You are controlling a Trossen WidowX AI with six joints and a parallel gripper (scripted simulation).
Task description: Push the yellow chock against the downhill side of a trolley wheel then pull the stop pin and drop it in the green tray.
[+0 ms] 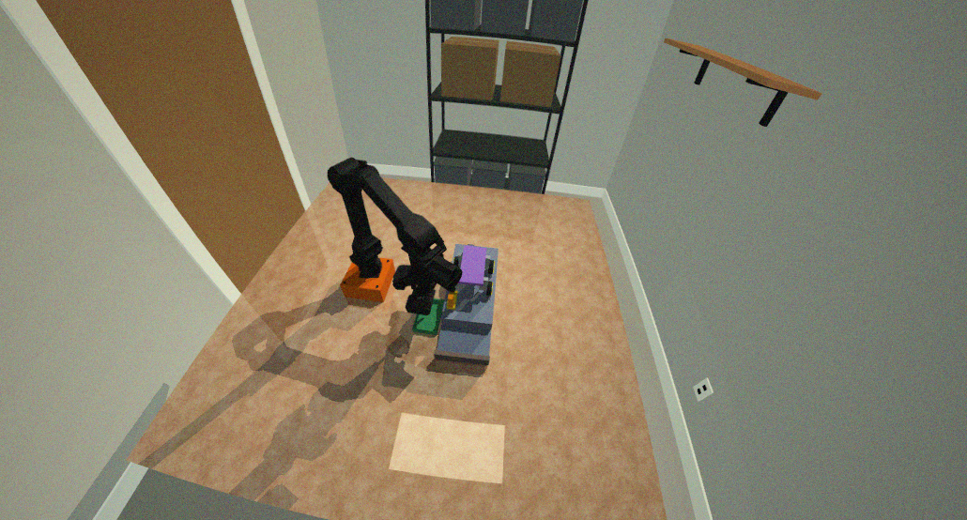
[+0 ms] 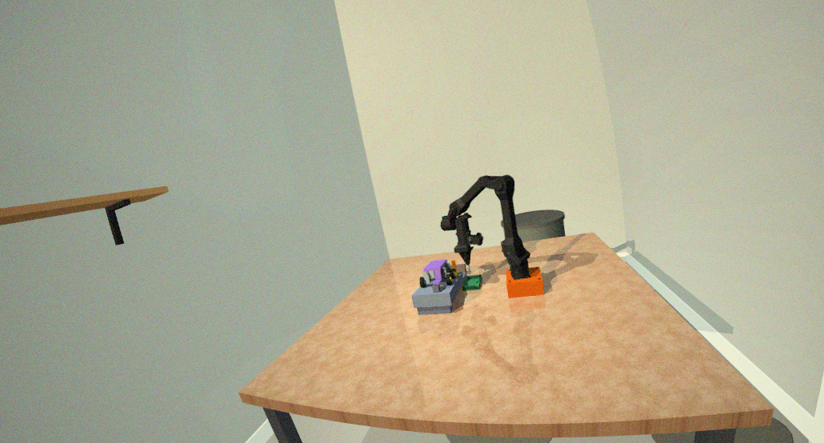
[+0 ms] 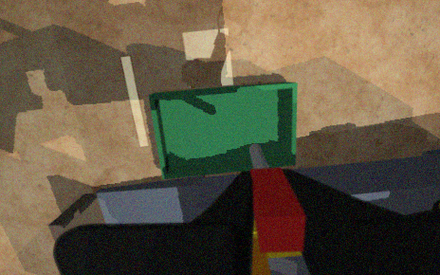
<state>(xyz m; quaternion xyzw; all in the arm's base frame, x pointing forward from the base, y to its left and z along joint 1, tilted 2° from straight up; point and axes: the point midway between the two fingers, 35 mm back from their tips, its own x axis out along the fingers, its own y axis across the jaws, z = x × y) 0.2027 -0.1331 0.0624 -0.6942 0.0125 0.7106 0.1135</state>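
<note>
Now: gripper tip 10 mm to the left of the green tray and 110 mm above it. From my gripper tip the other things lie so: yellow chock 70 mm ahead, 10 mm to the left, 20 mm below; red-headed stop pin right at my gripper tip; purple trolley 130 mm ahead, 90 mm to the left, 10 mm above.
</note>
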